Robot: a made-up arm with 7 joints.
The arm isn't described. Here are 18 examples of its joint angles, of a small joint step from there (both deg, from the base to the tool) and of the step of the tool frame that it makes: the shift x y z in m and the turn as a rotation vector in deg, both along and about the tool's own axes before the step.
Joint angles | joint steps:
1: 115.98 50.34 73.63 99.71 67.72 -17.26 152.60 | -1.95 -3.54 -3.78 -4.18 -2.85 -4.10 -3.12
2: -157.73 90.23 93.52 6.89 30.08 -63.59 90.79 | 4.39 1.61 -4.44 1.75 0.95 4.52 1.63
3: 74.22 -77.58 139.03 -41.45 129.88 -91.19 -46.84 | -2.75 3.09 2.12 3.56 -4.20 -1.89 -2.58
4: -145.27 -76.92 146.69 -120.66 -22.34 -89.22 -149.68 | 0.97 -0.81 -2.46 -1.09 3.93 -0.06 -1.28
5: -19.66 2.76 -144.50 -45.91 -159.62 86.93 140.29 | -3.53 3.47 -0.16 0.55 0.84 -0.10 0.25
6: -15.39 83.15 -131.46 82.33 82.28 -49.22 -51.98 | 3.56 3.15 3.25 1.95 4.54 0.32 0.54
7: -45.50 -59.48 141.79 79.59 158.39 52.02 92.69 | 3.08 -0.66 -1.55 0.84 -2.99 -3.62 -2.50
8: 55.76 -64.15 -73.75 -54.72 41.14 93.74 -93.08 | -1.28 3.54 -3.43 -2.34 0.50 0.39 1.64
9: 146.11 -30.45 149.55 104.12 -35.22 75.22 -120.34 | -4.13 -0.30 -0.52 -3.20 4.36 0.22 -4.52
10: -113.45 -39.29 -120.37 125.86 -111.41 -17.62 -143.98 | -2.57 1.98 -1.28 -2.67 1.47 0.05 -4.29
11: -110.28 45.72 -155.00 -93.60 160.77 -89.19 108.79 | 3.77 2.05 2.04 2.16 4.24 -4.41 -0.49
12: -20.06 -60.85 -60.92 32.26 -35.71 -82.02 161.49 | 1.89 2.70 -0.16 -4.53 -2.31 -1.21 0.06
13: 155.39 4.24 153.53 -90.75 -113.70 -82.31 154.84 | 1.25 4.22 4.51 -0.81 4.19 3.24 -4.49
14: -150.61 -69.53 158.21 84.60 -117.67 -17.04 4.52 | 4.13 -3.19 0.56 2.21 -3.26 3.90 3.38
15: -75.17 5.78 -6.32 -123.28 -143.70 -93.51 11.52 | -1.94 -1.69 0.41 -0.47 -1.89 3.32 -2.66
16: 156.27 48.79 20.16 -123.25 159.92 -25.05 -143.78 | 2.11 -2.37 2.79 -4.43 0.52 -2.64 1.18
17: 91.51 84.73 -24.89 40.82 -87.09 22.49 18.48 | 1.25 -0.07 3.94 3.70 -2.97 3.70 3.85
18: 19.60 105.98 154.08 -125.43 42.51 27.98 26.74 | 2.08 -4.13 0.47 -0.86 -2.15 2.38 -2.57
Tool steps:
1: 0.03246 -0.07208 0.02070 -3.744 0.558 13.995
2: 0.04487 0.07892 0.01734 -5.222 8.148 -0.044
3: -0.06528 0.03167 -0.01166 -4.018 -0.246 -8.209
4: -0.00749 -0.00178 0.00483 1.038 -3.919 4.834
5: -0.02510 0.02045 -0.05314 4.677 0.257 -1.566
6: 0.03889 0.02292 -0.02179 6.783 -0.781 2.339
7: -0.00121 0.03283 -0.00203 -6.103 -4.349 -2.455
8: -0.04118 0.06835 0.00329 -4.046 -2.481 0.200
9: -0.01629 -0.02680 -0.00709 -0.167 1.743 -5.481
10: 0.01939 0.00378 -0.04355 -2.444 -6.597 -0.147
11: 0.00214 -0.02808 0.03465 4.386 -5.190 -0.968
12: -0.00394 -0.00371 0.03406 0.800 1.792 3.969
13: 0.05863 0.06548 -0.00988 -8.412 0.299 -8.940
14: -0.04607 0.05603 -0.01735 -3.031 -4.255 1.880
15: 0.00315 -0.01701 0.01154 -3.965 -0.347 5.415
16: -0.00055 0.04939 0.00185 2.595 3.371 -5.921
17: 0.00259 0.01699 -0.04087 2.277 -2.042 1.020
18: 0.03882 -0.01375 0.01521 -3.084 5.298 3.214
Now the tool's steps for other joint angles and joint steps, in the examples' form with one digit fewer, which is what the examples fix.
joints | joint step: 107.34 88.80 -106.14 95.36 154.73 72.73 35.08 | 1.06 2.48 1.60 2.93 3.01 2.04 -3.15
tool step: 0.0075 0.0059 0.0348 -1.06 0.71 1.46
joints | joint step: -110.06 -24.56 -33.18 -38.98 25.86 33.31 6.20 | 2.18 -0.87 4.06 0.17 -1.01 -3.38 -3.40
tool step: 0.0228 0.0349 0.0346 -0.02 0.84 -5.97
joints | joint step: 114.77 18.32 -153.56 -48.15 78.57 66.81 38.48 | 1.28 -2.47 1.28 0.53 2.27 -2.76 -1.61
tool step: 0.0318 0.0300 0.0130 2.10 -4.43 -3.02
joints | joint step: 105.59 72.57 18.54 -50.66 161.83 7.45 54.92 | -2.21 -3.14 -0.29 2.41 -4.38 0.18 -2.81
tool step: -0.0224 -0.0265 0.0166 -8.43 0.73 2.08
